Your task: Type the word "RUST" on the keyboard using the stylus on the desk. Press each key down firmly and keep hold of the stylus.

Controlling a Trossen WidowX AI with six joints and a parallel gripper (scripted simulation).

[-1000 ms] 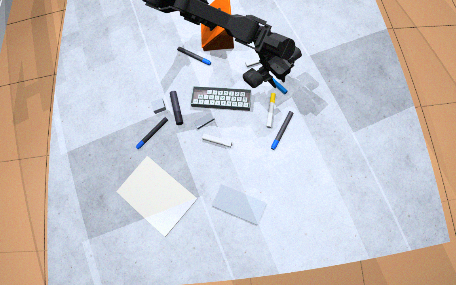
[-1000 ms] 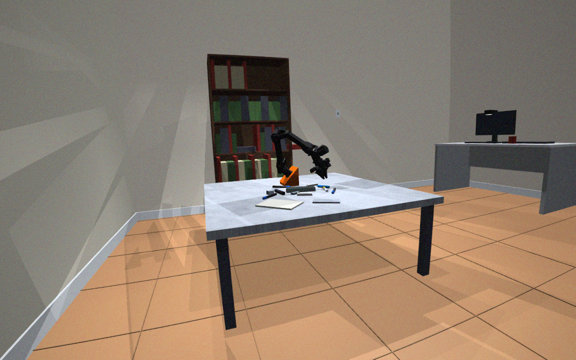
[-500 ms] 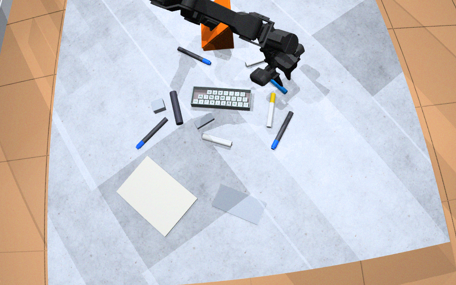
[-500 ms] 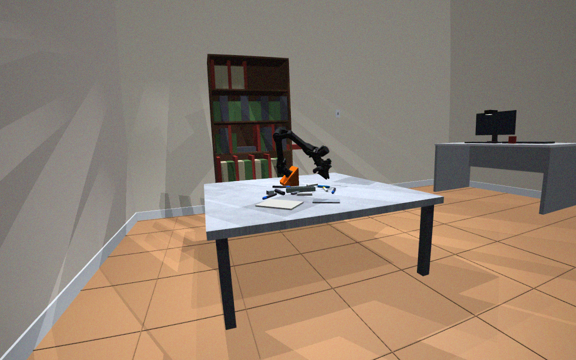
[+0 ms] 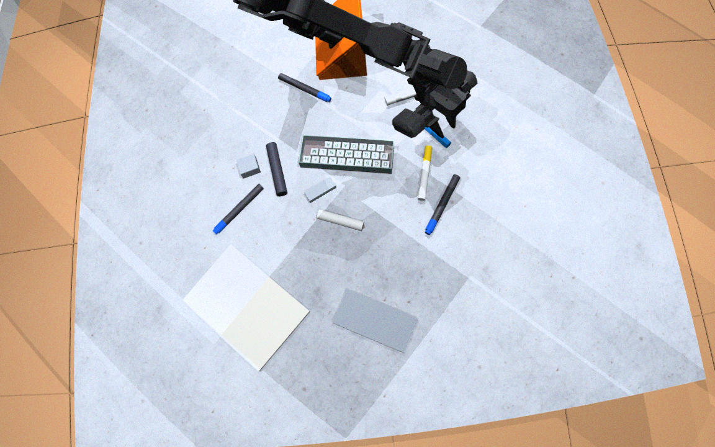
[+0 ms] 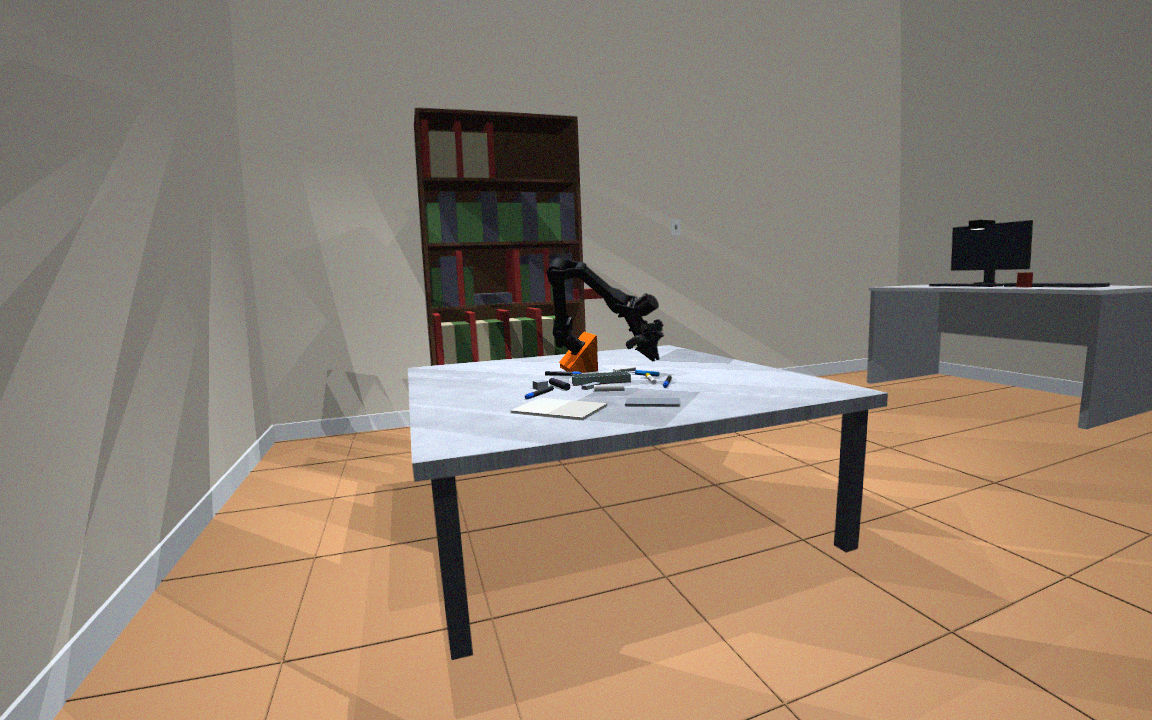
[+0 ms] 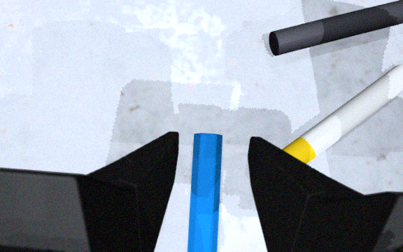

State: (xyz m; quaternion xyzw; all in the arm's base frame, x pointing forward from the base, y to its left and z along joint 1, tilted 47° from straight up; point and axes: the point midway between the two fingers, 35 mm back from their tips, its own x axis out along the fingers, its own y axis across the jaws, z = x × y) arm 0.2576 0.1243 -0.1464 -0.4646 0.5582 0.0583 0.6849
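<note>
Now: the blue stylus 60 mm behind my gripper tip, 40 mm to the right of it and 50 mm below it. Round my gripper tip: yellow-capped marker 50 mm ahead, 50 mm to the right, 50 mm below; T key 20 mm ahead, 220 mm to the right, 40 mm below; dark cylinder 20 mm ahead, 370 mm to the right, 40 mm below.
</note>
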